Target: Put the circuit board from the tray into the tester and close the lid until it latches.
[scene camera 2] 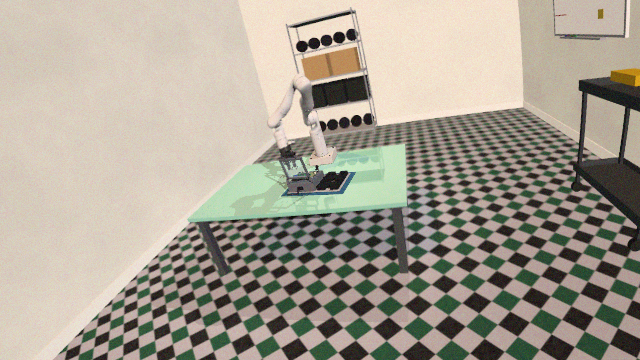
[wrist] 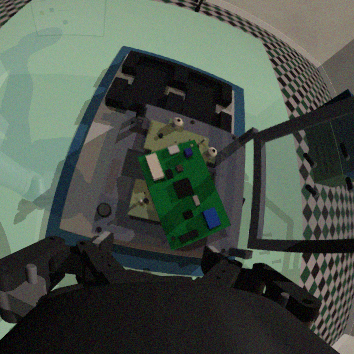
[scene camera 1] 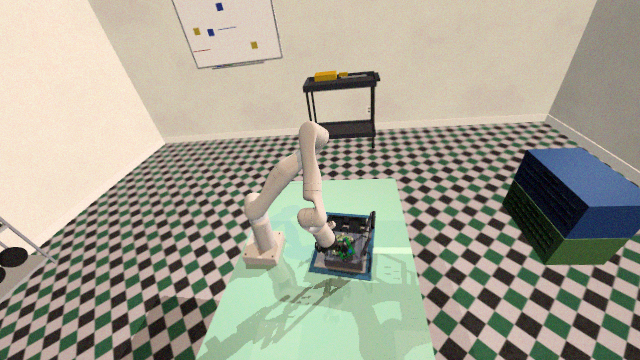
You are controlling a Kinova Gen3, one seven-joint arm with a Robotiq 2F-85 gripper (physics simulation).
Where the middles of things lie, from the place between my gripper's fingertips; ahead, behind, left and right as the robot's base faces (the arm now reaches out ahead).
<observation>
I see the green circuit board (wrist: 185,198) 6 cm to the left of my hand, 4 cm ahead of it and 3 cm below it. Also, from my hand: tester bed (wrist: 159,135): 9 cm to the left, 5 cm below, 4 cm ahead; then tester lid (wrist: 295,190): 15 cm ahead, 7 cm above, 5 cm to the left.
</observation>
